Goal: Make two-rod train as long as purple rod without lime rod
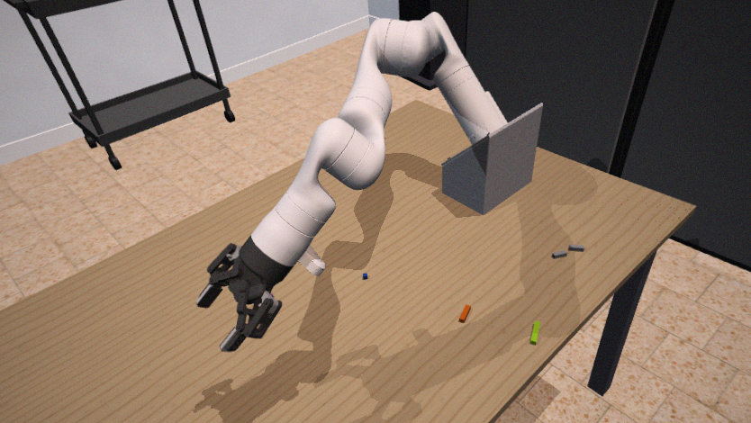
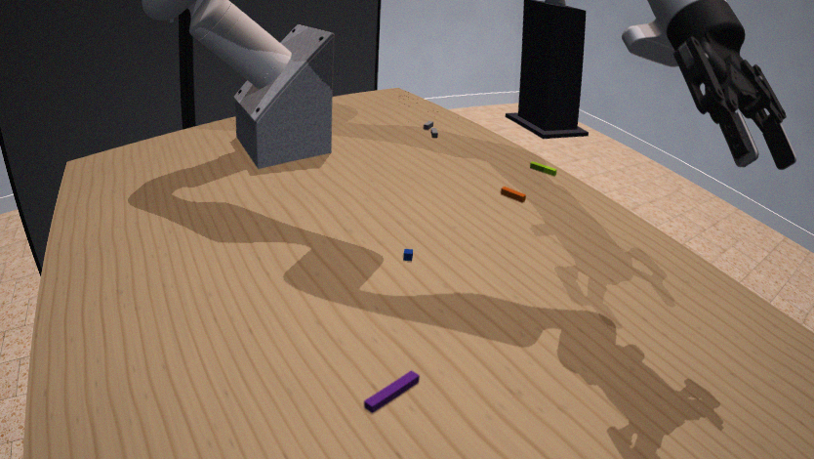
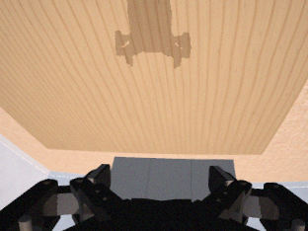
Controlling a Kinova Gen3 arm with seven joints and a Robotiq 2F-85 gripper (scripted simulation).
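Right now the lime rod is 520 mm behind my hand, 180 mm to the left of it and 260 mm below it. Also, from my hand: purple rod (150 mm behind, 260 mm to the right, 260 mm below); blue rod (350 mm behind, 150 mm to the right, 260 mm below); orange rod (450 mm behind, 70 mm to the left, 260 mm below).
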